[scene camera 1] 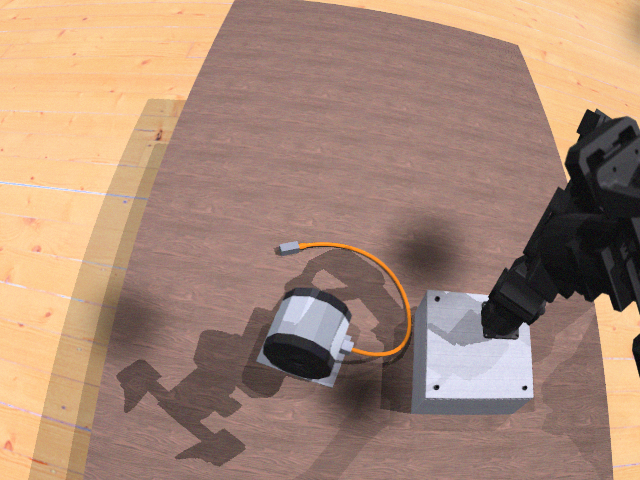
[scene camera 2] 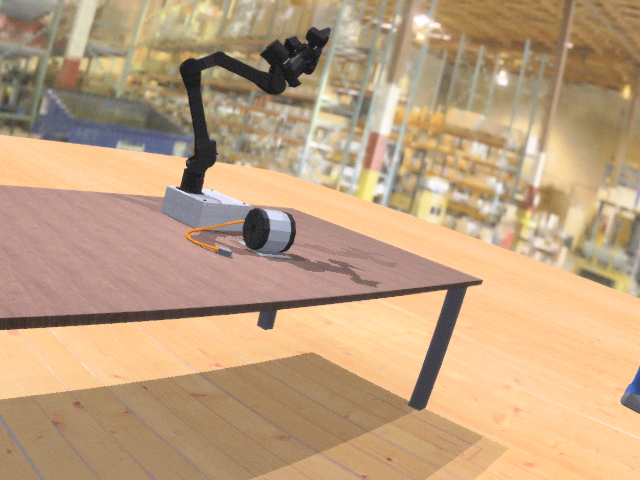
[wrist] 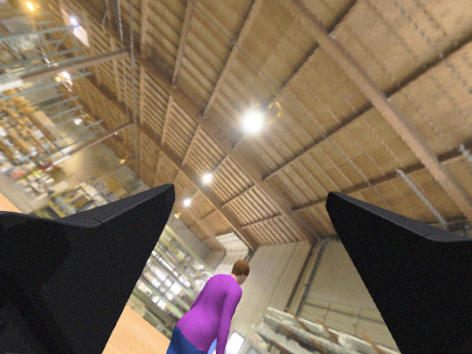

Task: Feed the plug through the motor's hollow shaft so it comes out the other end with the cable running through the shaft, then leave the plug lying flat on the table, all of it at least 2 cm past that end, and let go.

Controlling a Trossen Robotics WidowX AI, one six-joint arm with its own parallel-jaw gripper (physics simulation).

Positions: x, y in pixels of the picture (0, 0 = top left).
Labels:
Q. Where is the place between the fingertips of the gripper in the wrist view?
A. At 251, 195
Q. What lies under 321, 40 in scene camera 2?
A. The gripper.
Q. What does the gripper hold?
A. Nothing.

